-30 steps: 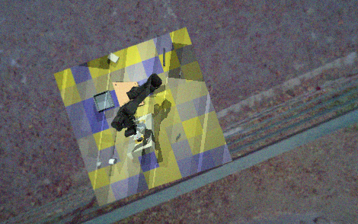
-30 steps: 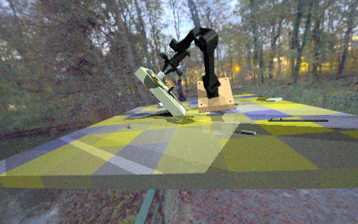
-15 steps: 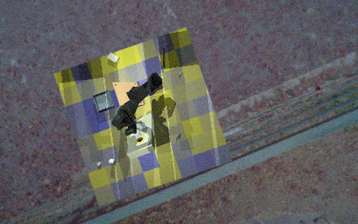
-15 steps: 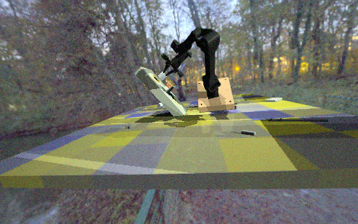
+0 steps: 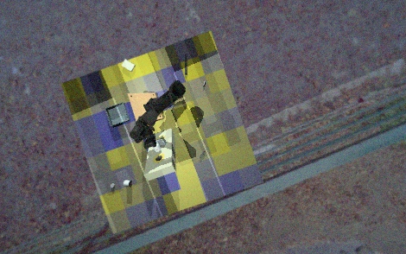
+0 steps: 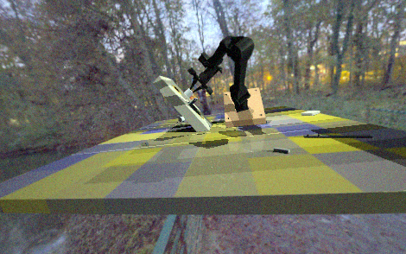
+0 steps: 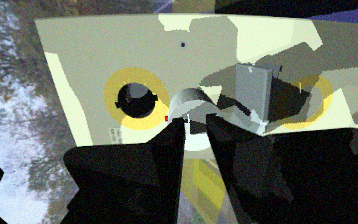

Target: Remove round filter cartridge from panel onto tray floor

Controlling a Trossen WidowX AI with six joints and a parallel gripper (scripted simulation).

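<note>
The round filter cartridge is 10 mm below my gripper tip and 10 mm ahead of it. Round my gripper tip: white cylinder 400 mm to the right, 200 mm below, 170 mm ahead; cream service panel 60 mm below, 50 mm ahead; grey-rimmed tray 360 mm behind, 250 mm to the right, 220 mm below.
</note>
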